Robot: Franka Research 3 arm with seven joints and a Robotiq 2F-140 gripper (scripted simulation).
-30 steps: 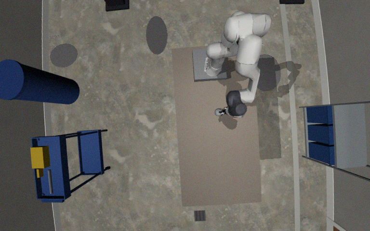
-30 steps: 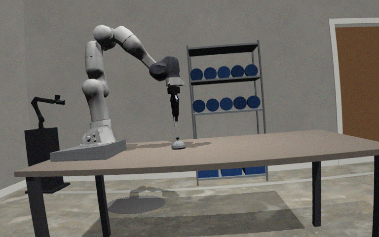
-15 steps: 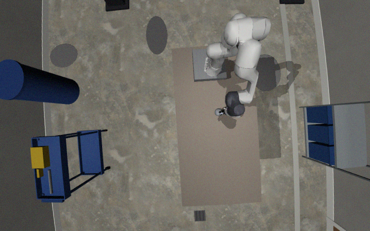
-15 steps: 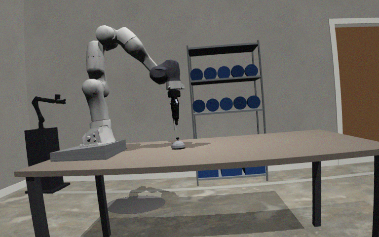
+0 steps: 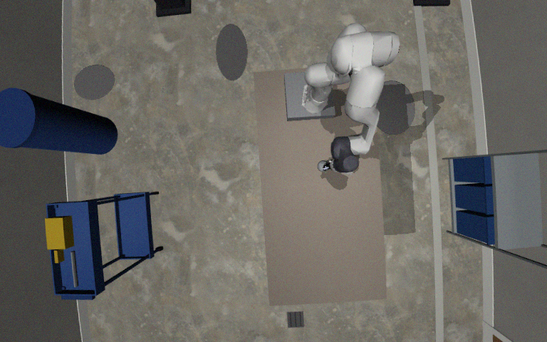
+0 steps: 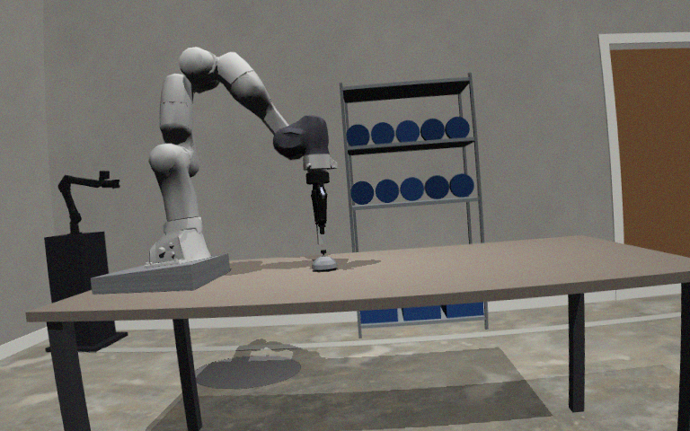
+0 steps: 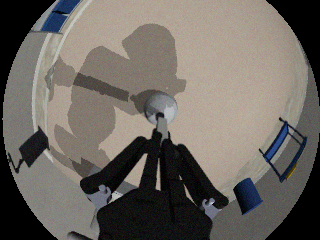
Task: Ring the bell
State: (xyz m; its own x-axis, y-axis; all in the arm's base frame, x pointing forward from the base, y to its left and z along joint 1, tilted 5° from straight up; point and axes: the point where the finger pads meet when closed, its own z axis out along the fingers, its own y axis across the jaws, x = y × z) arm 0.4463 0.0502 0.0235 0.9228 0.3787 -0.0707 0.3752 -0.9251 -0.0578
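Now: the bell button 70 mm below my hand. Round my hand: bell: 80 mm below.
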